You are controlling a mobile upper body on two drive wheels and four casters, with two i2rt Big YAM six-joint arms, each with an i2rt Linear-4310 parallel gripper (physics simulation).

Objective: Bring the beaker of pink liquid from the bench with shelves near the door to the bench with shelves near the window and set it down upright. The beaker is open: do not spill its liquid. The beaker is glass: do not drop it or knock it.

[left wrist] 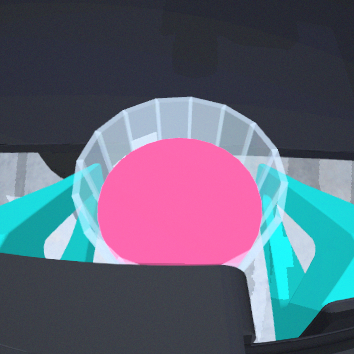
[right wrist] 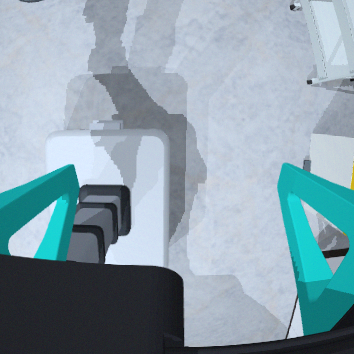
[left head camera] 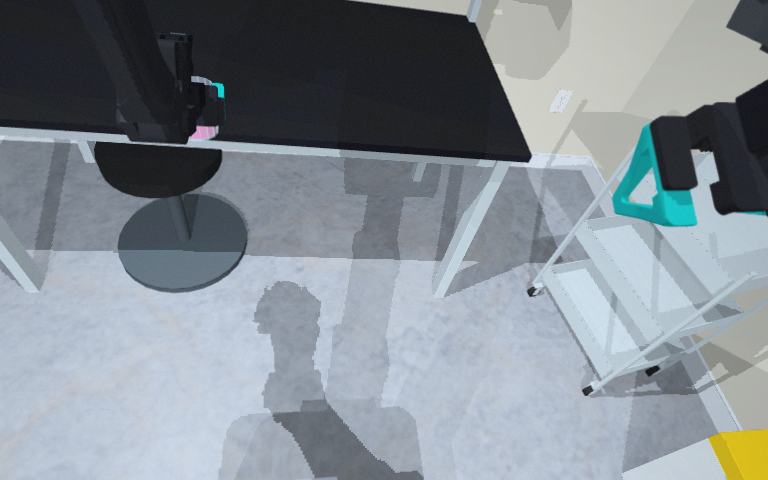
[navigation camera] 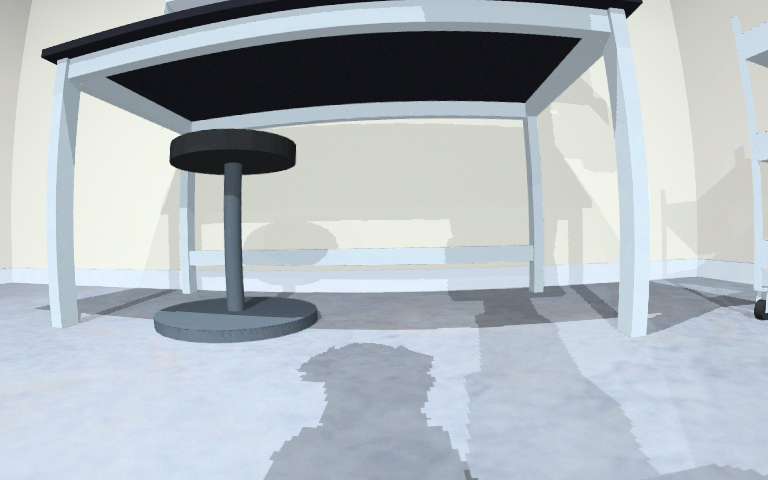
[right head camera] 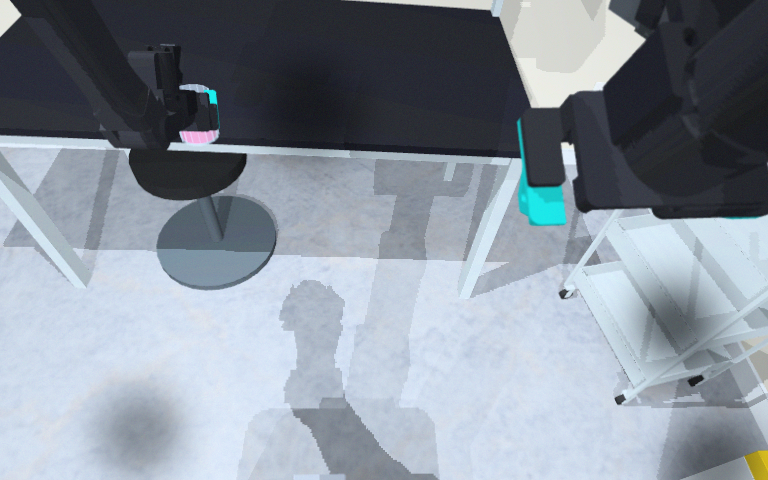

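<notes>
The glass beaker of pink liquid (left head camera: 205, 132) (right head camera: 199, 136) (left wrist: 180, 210) is upright in my left gripper (left head camera: 203, 107) (right head camera: 198, 110) (left wrist: 179, 175), which is shut on it with one teal finger on each side. The liquid lies inside the rim. The beaker is at the front edge of a black-topped bench (left head camera: 339, 84) (right head camera: 351, 73) (left wrist: 180, 60), toward the left in the head views; its height over the top is unclear. Neither door nor window shows, so which bench this is I cannot tell. My right gripper (left head camera: 722, 215) (right head camera: 640, 215) (right wrist: 177, 174) is open and empty, right of the bench.
A stool (left head camera: 181, 268) (right head camera: 215, 268) (navigation camera: 232, 152) stands partly under the bench's front edge. A white wheeled cart (left head camera: 620, 277) (right head camera: 606, 331) (navigation camera: 748, 101) stands right of the bench. A shelf post (left head camera: 474, 10) rises at the bench's back right. A yellow-and-white object (left head camera: 744, 452) is at the lower right.
</notes>
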